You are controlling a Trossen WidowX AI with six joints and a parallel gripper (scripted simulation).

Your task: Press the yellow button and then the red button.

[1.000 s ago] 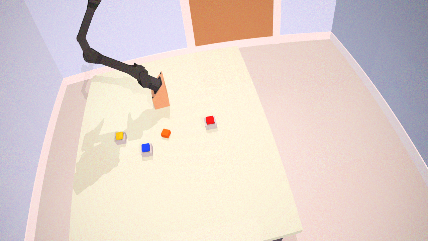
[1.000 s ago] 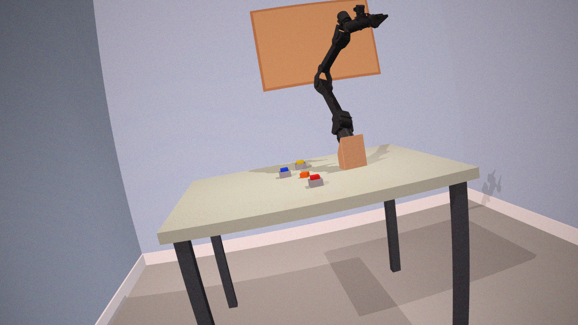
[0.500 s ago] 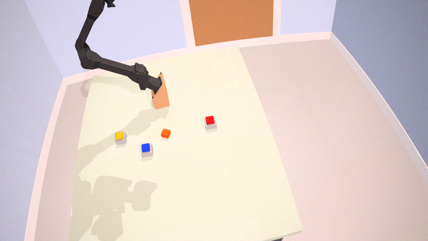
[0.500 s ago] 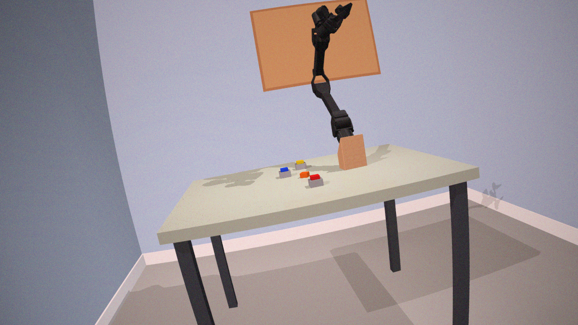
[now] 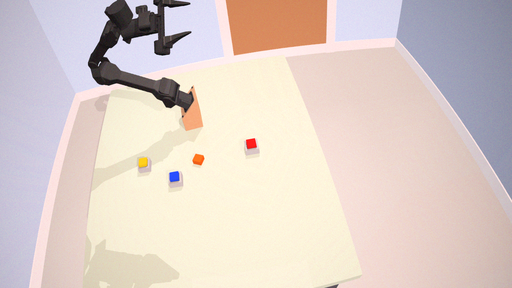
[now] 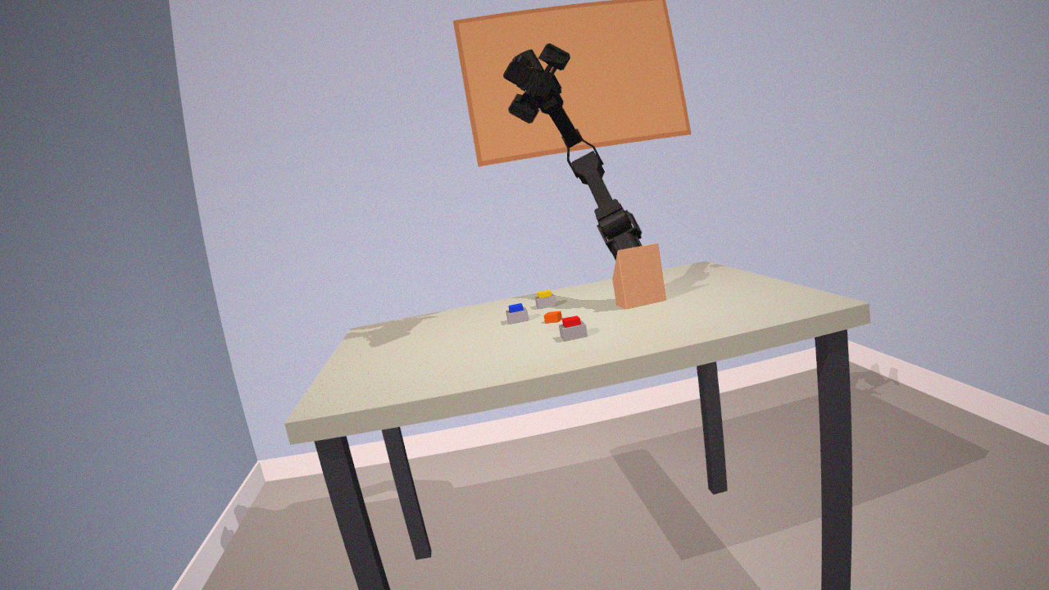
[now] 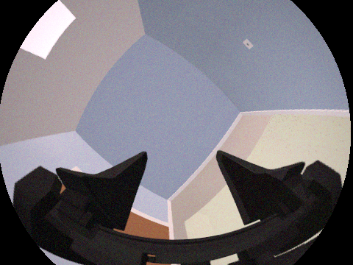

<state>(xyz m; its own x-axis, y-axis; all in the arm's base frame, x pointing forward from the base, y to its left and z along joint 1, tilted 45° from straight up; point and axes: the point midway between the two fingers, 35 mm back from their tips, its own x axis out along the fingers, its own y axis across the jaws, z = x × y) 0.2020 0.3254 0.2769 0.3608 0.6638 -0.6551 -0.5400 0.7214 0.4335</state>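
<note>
Right now the yellow button is 520 mm below my gripper tip, 300 mm to the right of it and 20 mm behind it. The rest, counted from my gripper tip: orange block: 540 mm below, 90 mm to the right, 30 mm ahead; then red button: 520 mm below, 100 mm to the left, 50 mm ahead; then blue button: 520 mm below, 190 mm to the right, 90 mm ahead.
</note>
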